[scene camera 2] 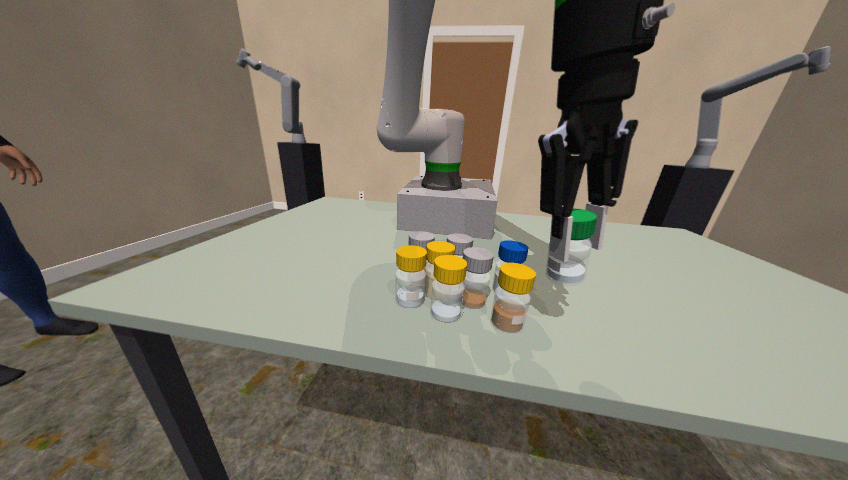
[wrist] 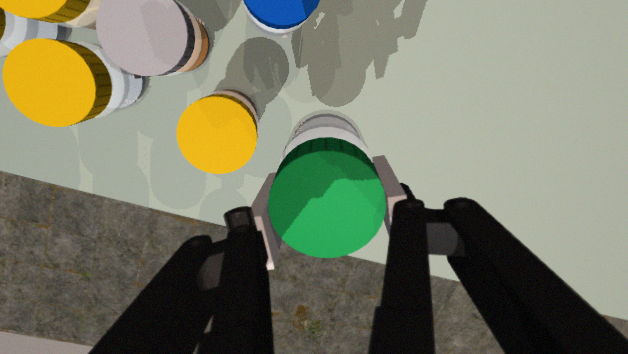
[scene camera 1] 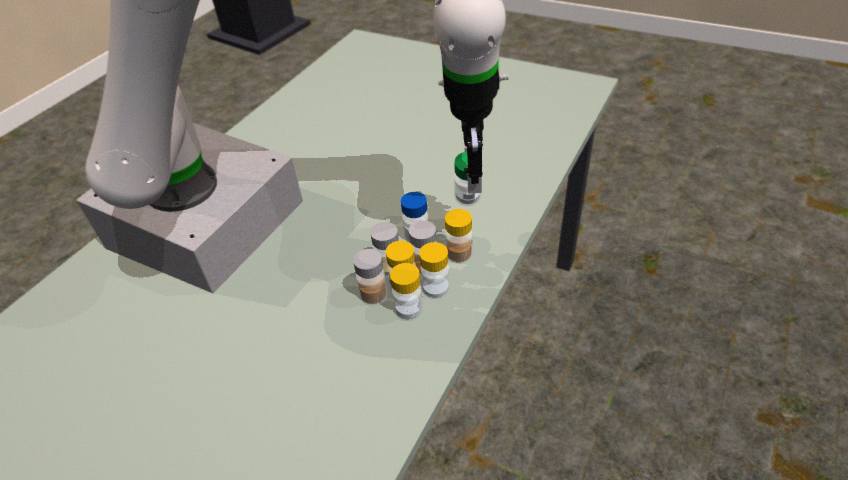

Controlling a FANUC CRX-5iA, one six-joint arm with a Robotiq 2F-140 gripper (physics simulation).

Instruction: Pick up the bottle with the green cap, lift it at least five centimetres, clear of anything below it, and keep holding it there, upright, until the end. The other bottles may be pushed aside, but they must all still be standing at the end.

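Places are measured from the arm's base along level axes (x up, y ahead, z left), in centimetres.
Where they show: gripper, fingertip midpoint: [scene camera 2: 575, 251] [wrist: 329, 184] [scene camera 1: 473, 179]; arm's base, link origin: [scene camera 2: 441, 185] [scene camera 1: 181, 187].
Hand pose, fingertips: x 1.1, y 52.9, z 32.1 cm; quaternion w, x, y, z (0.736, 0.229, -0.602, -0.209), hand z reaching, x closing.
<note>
Things, the pixels of their top centre, and the offset from my fingertips. Level surfaces: height alone.
- green-capped bottle, top centre: [wrist: 348, 206] [scene camera 2: 579, 211] [scene camera 1: 467, 156] dx +5.9, dy -0.9, dz -0.7 cm
- nearest yellow-capped bottle, top centre: [wrist: 217, 136] [scene camera 2: 517, 270] [scene camera 1: 458, 217] dx -4.2, dy +0.9, dz -7.5 cm
- blue-capped bottle, top centre: [scene camera 1: 413, 200] [scene camera 2: 514, 245] dx -4.2, dy -10.0, dz -7.5 cm
- pale green table, surface height: dx -14.6 cm
The green-capped bottle [scene camera 1: 463, 164] [scene camera 2: 582, 224] [wrist: 325, 210] is between the fingers of my gripper [scene camera 1: 468, 182] [scene camera 2: 578, 239] [wrist: 329, 184], which is shut on it. The pads press on both sides. The bottle is roughly upright and hangs above the table, with its shadow apart from its base; the exact height is hard to tell. The nearest yellow-capped bottle [scene camera 1: 458, 223] [scene camera 2: 516, 279] [wrist: 217, 134] stands upright, apart from it. A blue-capped bottle [scene camera 1: 413, 204] [scene camera 2: 512, 251] [wrist: 282, 9] also stands. Three grey-capped bottles and three more yellow-capped ones stand in a group beyond.
The bottles stand on the pale green table [scene camera 1: 238, 386] [scene camera 2: 238, 297], near its long edge. The robot's base block [scene camera 1: 249, 208] [scene camera 2: 446, 211] is across the table from that edge. In scene camera 2, a person's legs show at the far left, off the table.
</note>
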